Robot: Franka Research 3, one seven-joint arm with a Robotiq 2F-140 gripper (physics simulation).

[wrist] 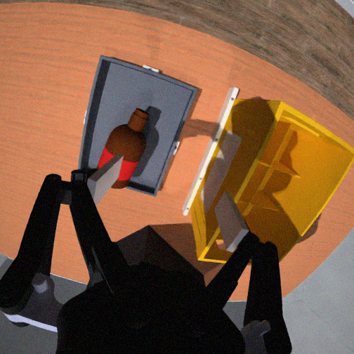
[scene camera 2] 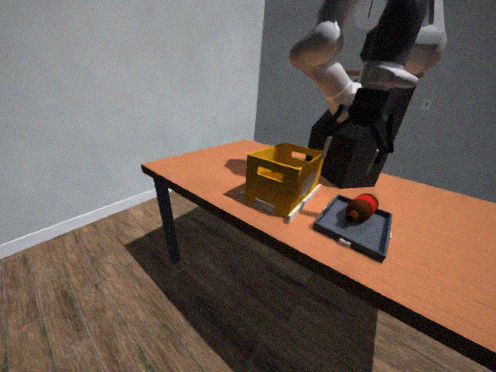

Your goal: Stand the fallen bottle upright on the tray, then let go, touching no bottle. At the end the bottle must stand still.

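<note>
A brown bottle with a red band (scene camera 2: 364, 206) (wrist: 125, 143) lies on its side in the grey tray (scene camera 2: 367, 239) (wrist: 120, 82). In the scene view its neck points toward the table's front edge. In the wrist view its base end is near the tray's lower rim, partly hidden by the left finger. My gripper (scene camera 2: 350, 155) (wrist: 171, 184) is wide open and empty, above the table and behind the tray and crate in the scene view. In the wrist view one finger overlaps the bottle's base end and the other overlaps the crate; neither shows contact.
A yellow crate with inner dividers (scene camera 2: 272, 186) (wrist: 320, 200) stands beside the tray. A white strip (scene camera 2: 304, 201) (wrist: 210, 152) runs along the crate's tray-facing side. A large dark block (scene camera 2: 347, 172) stands at the table's back. The front table edge lies past the tray.
</note>
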